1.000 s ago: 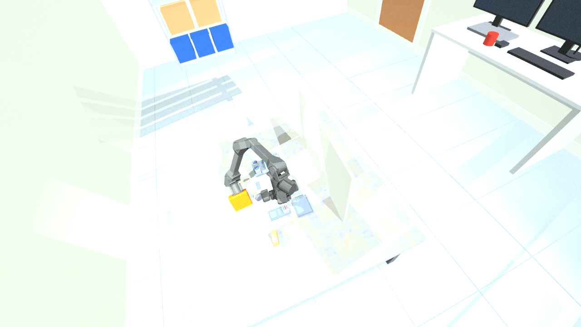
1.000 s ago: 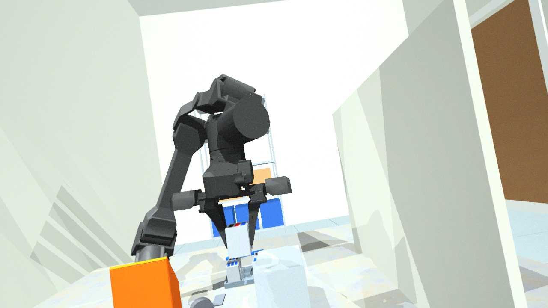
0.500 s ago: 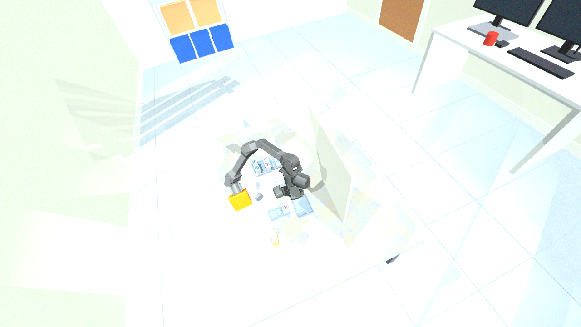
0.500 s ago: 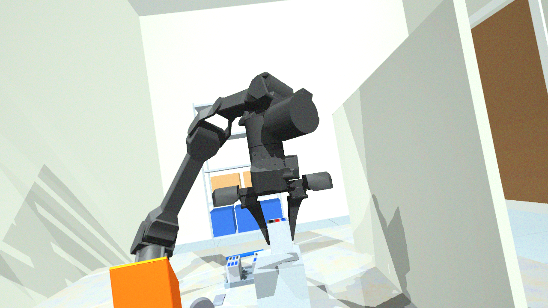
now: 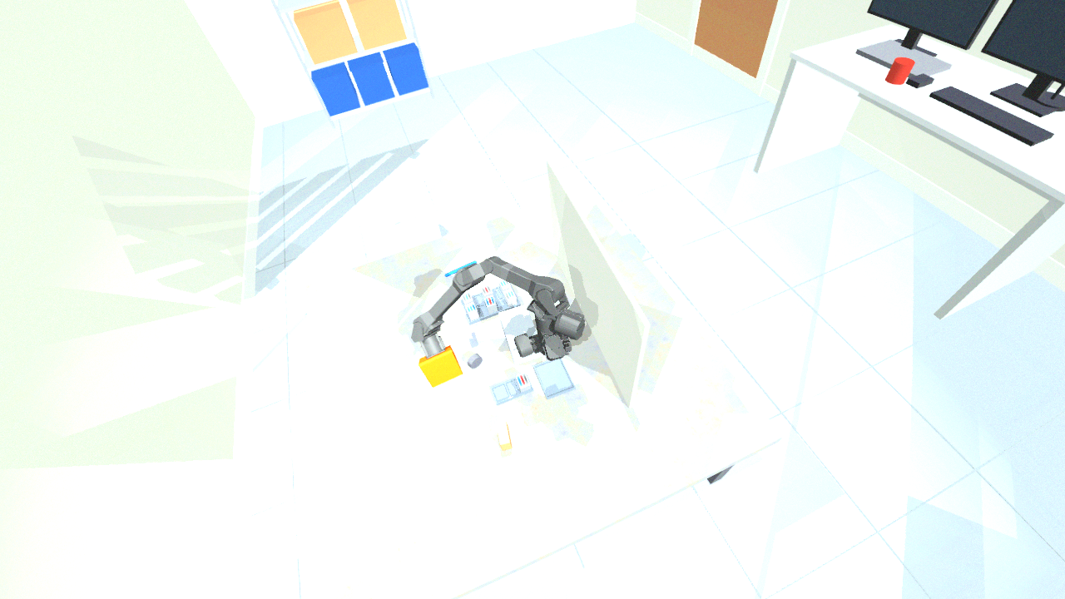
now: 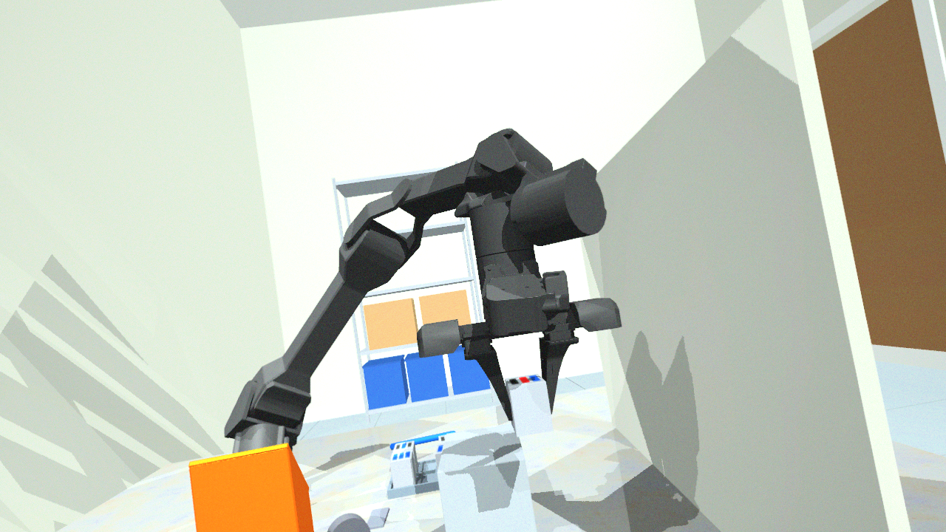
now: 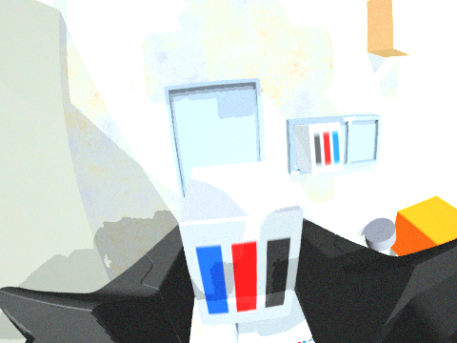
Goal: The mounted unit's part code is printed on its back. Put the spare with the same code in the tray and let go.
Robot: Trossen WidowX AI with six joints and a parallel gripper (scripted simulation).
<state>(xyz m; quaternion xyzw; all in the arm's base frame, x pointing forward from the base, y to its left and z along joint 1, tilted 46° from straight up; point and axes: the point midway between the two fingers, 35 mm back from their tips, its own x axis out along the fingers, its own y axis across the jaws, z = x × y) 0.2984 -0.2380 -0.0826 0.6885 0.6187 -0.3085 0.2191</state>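
Right now my gripper tip is 16 cm above the light blue tray. From my gripper tip the other things lie so: pale rack 16 cm below, 14 cm behind, 3 cm to the left; then tall pale panel 22 cm ahead, 13 cm to the left, 6 cm above.
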